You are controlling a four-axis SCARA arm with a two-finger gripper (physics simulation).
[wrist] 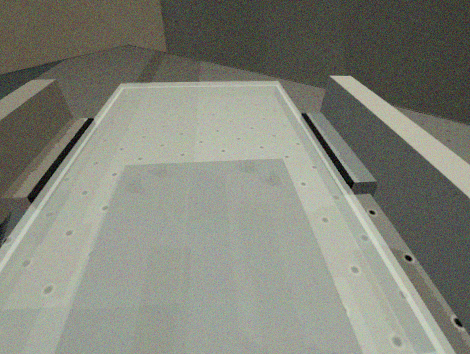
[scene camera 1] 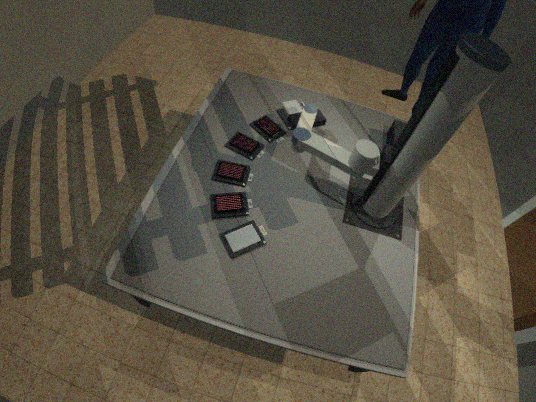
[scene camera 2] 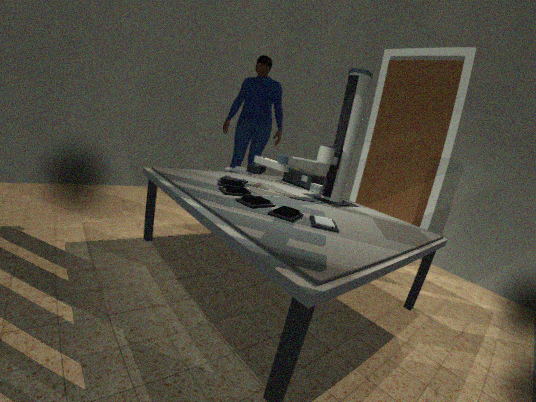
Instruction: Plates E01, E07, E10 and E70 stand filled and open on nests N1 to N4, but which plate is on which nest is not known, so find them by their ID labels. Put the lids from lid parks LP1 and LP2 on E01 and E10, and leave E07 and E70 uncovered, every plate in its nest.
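Frame: origin at the arm's base, x right, y ahead, z up, level; metres.
Where they show: gripper, fingertip midpoint: (wrist: pixel 199 101) (scene camera 1: pixel 292 104) (scene camera 2: pixel 232 168); arm's base, link origin: (scene camera 1: pixel 374 206) (scene camera 2: pixel 330 201).
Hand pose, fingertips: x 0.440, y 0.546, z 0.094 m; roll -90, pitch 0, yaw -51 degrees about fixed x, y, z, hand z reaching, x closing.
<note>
Things, the pixels of their top centre, and the offset from my fingertips. "spot": a spot on its surface instead. Level surfaces: height alone.
- clear lid, top centre: (wrist: pixel 199 146) (scene camera 1: pixel 294 108) dy -0.015, dx -0.019, dz -0.006 m
- dark far lid park, top centre: (wrist: pixel 207 243) (scene camera 1: pixel 292 115) (scene camera 2: pixel 234 178) dy -0.015, dx -0.020, dz -0.062 m
- second pale lid, top centre: (scene camera 1: pixel 242 237) (scene camera 2: pixel 324 220) dy +0.009, dx -0.816, dz -0.064 m
- dark base plate, surface spot: (scene camera 1: pixel 395 227) spot: dy -0.661, dx -0.527, dz -0.084 m
- table, surface height: dz -0.082 m
My gripper (scene camera 1: pixel 297 111) (wrist: pixel 199 101) is shut on a clear lid (scene camera 1: pixel 291 104) (scene camera 2: pixel 235 169) (wrist: pixel 200 225), held level by its long sides; table holes show through it in the wrist view. It hangs above the dark far lid park (scene camera 1: pixel 284 118). Four open plates (scene camera 1: pixel 268 128) (scene camera 1: pixel 244 145) (scene camera 1: pixel 232 171) (scene camera 1: pixel 229 202) with red wells sit on dark nests in an arc. Their ID labels are too small to read. A second pale lid (scene camera 1: pixel 243 238) (scene camera 2: pixel 325 223) lies on the near lid park (scene camera 1: pixel 232 253). Which park is LP1 cannot be told.
The arm's column (scene camera 1: pixel 425 130) (scene camera 2: pixel 351 135) stands on a dark base plate (scene camera 1: pixel 395 227) at the table's right side in scene camera 1. The arm link (scene camera 1: pixel 327 152) reaches over the table (scene camera 1: pixel 320 320). A person in blue (scene camera 1: pixel 442 45) (scene camera 2: pixel 259 107) stands behind the table.
</note>
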